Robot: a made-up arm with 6 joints. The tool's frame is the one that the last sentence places.
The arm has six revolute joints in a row. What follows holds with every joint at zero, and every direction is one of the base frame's.
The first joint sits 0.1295 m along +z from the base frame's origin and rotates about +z.
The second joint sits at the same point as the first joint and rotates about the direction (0.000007, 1, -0.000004).
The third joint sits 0.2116 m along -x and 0.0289 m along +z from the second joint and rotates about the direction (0.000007, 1, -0.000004).
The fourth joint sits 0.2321 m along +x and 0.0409 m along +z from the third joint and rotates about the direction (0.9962, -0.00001, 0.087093).
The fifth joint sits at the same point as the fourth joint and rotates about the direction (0.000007, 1, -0.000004).
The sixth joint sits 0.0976 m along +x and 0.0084 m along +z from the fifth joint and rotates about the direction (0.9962, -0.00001, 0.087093).
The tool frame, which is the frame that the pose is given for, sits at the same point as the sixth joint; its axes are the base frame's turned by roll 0, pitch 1.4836 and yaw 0 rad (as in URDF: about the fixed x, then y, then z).
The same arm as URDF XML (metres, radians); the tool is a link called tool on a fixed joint. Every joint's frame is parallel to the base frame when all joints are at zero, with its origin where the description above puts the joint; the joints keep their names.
<robot name="arm">
<joint name="tool_fixed" type="fixed"><parent link="link6"/><child link="tool"/><origin xyz="0 0 0" rpy="0 1.4836 0"/></joint>
<joint name="joint 6" type="continuous"><parent link="link5"/><child link="link6"/><origin xyz="0.0976 0 0.0084"/><axis xyz="0.9962 0 0.0871"/></joint>
<joint name="joint 5" type="continuous"><parent link="link4"/><child link="link5"/><origin xyz="0 0 0"/><axis xyz="0 1 0"/></joint>
<joint name="joint 4" type="continuous"><parent link="link3"/><child link="link4"/><origin xyz="0.2321 0 0.0409"/><axis xyz="0.9962 0 0.0871"/></joint>
<joint name="joint 3" type="continuous"><parent link="link2"/><child link="link3"/><origin xyz="-0.2116 0 0.0289"/><axis xyz="0 1 0"/></joint>
<joint name="joint 2" type="continuous"><parent link="link1"/><child link="link2"/><origin xyz="0 0 0"/><axis xyz="0 1 0"/></joint>
<joint name="joint 1" type="continuous"><parent link="base_link"/><child link="link1"/><origin xyz="0 0 0.1295"/><axis xyz="0 0 1"/></joint>
<link name="base_link"/>
<link name="link1"/>
<link name="link2"/>
<link name="link3"/>
<link name="link4"/>
<link name="link5"/>
<link name="link6"/>
<link name="tool"/>
</robot>

